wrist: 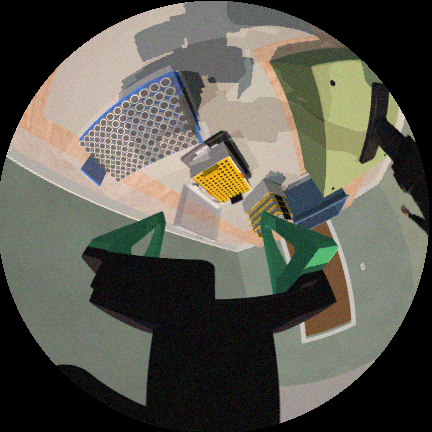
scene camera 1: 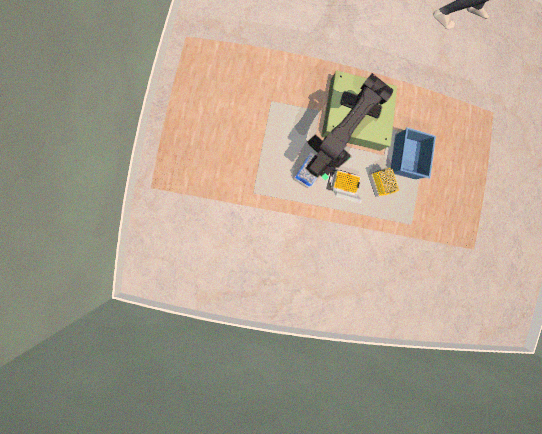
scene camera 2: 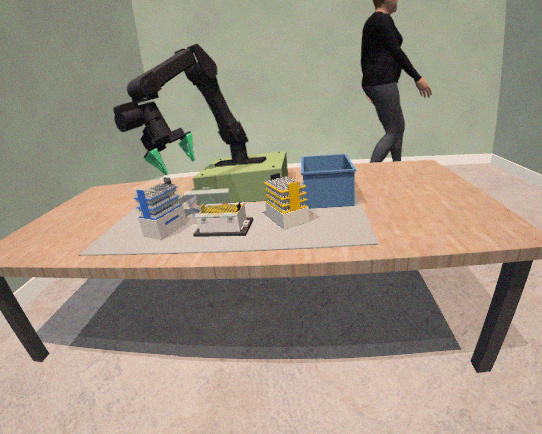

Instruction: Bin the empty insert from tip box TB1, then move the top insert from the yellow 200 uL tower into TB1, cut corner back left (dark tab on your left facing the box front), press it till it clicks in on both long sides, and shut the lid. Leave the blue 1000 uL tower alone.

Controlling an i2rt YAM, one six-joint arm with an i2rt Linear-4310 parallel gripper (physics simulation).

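Note:
The tip box TB1 [scene camera 1: 340,191] [scene camera 2: 220,224] sits mid-mat on a dark base, its translucent lid [wrist: 197,212] open. A yellow perforated insert [scene camera 1: 347,181] [wrist: 222,179] with open holes is in it; its dark tab [scene camera 2: 239,205] [wrist: 236,199] is on the right in scene camera 2. The yellow tower [scene camera 1: 385,182] [scene camera 2: 286,200] [wrist: 257,215] stands to the right with stacked, tip-filled inserts. The blue tower [scene camera 1: 305,173] [scene camera 2: 162,212] [wrist: 142,127] stands to the left. My gripper [scene camera 2: 180,167] [wrist: 212,216] is open and empty, high near the blue tower's top.
A blue bin [scene camera 1: 398,157] [scene camera 2: 328,190] [wrist: 320,212] stands at the back right, beyond the yellow tower. The green robot base [scene camera 1: 370,130] [scene camera 2: 250,175] is behind the grey mat [scene camera 1: 280,175] [scene camera 2: 340,237]. A person [scene camera 2: 382,50] is behind the table.

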